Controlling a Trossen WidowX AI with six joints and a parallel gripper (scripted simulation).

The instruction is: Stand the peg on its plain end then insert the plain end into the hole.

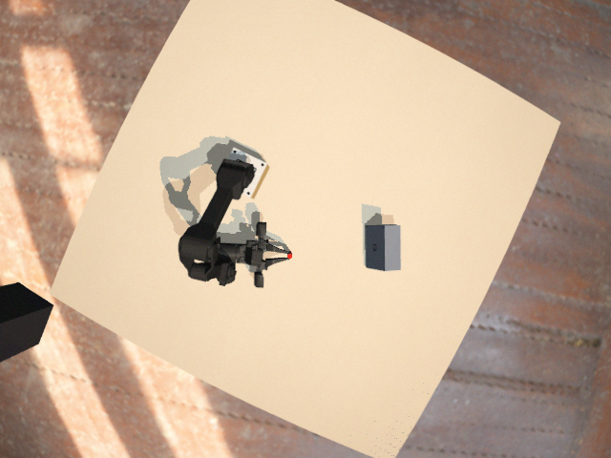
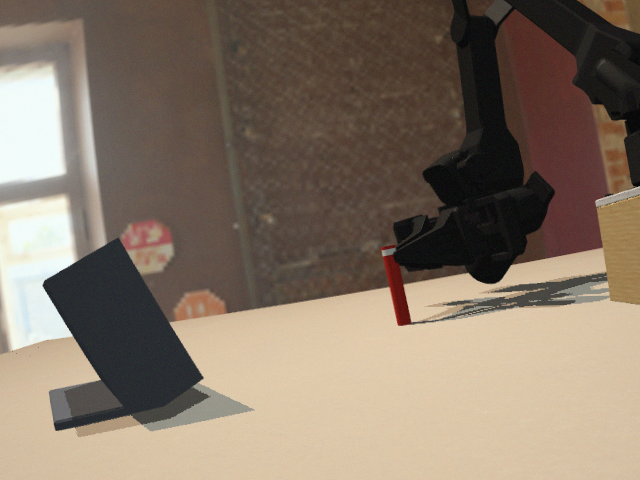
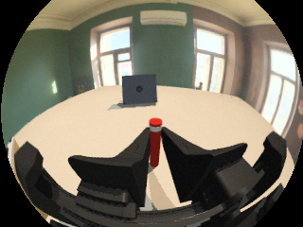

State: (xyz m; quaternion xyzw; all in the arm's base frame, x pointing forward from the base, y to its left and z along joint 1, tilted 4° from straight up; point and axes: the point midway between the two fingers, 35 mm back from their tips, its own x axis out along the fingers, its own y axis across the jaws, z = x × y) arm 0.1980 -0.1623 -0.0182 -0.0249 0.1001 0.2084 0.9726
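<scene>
My gripper tip is 1 cm above the red peg. Round my gripper tip: dark sloped panel (23 cm ahead, 15 cm to the left, 1 cm below).
</scene>
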